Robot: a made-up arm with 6 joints.
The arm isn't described. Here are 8 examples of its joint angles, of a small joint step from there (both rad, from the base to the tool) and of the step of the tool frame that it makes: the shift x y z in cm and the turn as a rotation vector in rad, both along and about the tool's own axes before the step.
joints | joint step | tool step
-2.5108 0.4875 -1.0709 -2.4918 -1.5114 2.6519 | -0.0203 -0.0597 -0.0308 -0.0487 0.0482 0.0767 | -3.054 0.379 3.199 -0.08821 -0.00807 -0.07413
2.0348 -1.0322 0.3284 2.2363 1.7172 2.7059 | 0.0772 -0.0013 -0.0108 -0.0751 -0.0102 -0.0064 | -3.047 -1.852 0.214 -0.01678 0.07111 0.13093
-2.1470 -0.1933 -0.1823 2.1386 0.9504 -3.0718 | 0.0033 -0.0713 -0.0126 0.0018 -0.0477 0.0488 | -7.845 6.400 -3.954 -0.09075 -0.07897 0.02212
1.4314 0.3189 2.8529 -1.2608 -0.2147 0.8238 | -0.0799 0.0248 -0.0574 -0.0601 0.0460 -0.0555 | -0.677 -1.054 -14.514 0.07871 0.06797 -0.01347
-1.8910 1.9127 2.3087 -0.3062 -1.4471 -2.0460 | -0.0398 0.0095 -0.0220 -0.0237 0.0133 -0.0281 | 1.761 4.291 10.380 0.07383 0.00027 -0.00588
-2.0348 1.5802 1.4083 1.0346 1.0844 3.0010 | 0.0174 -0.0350 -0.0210 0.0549 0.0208 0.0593 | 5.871 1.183 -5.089 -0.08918 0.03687 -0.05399
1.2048 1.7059 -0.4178 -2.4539 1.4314 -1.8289 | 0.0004 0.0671 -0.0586 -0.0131 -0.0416 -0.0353 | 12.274 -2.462 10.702 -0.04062 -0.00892 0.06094
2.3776 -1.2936 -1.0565 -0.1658 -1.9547 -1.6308 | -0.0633 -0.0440 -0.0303 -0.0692 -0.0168 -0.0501 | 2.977 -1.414 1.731 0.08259 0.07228 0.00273
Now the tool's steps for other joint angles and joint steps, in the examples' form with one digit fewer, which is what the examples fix.
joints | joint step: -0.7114 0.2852 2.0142 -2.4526 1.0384 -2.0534 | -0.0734 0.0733 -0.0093 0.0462 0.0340 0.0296
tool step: 12.36 15.32 1.86 -0.1409 0.1069 0.0478
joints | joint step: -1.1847 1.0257 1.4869 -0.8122 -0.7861 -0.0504 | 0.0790 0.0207 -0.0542 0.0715 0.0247 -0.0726
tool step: 16.02 2.85 -17.48 0.0455 0.0765 -0.0347
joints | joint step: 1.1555 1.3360 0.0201 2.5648 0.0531 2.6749 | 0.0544 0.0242 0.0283 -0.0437 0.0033 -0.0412
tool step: 2.98 5.34 -8.46 0.0315 0.0130 0.0081
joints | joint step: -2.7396 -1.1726 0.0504 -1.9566 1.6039 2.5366 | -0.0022 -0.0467 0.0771 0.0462 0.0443 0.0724
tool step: -6.42 -18.43 2.67 0.0461 -0.0217 -0.0357
